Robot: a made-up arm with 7 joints.
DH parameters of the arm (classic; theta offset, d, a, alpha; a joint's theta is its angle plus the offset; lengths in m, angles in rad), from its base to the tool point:
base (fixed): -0.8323 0 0.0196 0
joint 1: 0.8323 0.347 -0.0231 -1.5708
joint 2: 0 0.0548 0.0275 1.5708
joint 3: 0 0.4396 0.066 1.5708
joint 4: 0 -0.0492 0.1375 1.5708
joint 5: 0 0.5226 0.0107 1.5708
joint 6: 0 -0.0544 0.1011 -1.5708
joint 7: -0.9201 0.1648 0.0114 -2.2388
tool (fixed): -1.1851 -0.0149 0 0
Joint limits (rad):
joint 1: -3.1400..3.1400
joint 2: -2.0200..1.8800
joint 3: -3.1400..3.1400
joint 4: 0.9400..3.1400
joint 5: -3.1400..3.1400
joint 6: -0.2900..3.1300
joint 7: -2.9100..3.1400
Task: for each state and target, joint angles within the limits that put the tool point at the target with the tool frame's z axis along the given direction. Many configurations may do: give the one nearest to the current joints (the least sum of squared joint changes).
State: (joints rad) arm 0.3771 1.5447 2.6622 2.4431 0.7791 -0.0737 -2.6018
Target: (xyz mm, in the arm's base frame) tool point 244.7 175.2 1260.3 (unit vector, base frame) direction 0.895 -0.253 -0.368
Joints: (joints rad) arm 0.2124 1.1812 3.0895 1.6507 0.9701 0.2038 -2.3214
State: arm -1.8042 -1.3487 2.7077 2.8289 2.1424 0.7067 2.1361
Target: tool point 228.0 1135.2 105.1 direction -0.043 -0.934 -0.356
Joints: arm -1.7826 -1.6994 2.6287 2.9741 2.0873 0.9772 1.6395
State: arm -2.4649 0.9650 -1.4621 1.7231 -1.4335 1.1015 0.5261
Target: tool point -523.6 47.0 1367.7 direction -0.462 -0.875 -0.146
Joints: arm -2.6839 0.4426 -1.7017 2.5057 -1.6705 0.8099 0.5716
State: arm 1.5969 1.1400 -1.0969 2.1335 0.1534 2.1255 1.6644
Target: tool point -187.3 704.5 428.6 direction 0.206 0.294 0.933
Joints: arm 2.2643 0.9099 -0.8939 2.0681 0.2276 2.4896 1.6562
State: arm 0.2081 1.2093 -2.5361 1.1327 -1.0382 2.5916 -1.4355
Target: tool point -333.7 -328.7 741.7 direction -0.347 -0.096 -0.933
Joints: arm 0.3058 0.0591 -2.4723 0.9400 -1.6494 2.7149 -1.6194
